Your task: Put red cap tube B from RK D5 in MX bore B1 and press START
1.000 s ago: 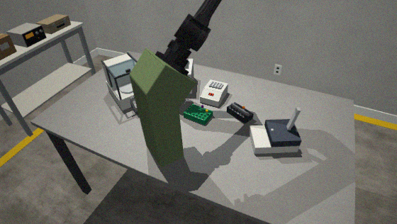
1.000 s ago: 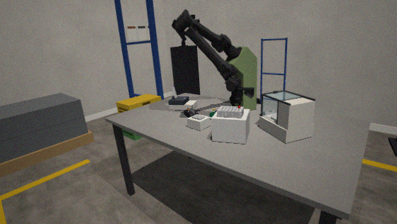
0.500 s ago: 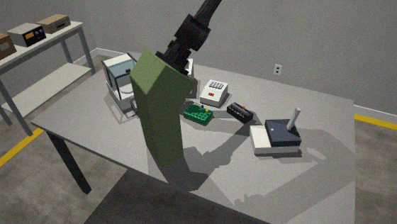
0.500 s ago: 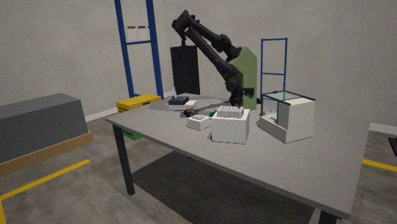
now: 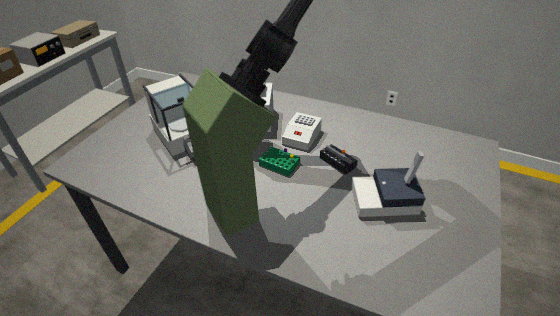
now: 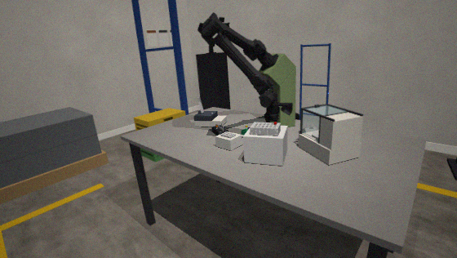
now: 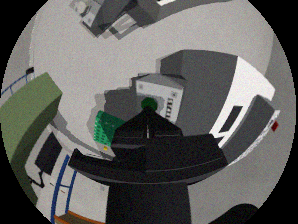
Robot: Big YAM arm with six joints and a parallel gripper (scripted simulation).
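Right now the green start key is 2 cm below my hand. Round my hand: purple-capped tube (7 cm behind, 18 cm to the right, 6 cm below); tube B (16 cm ahead, 8 cm to the left, 7 cm above); grey shaking block (17 cm ahead, 4 cm to the left, 6 cm above).
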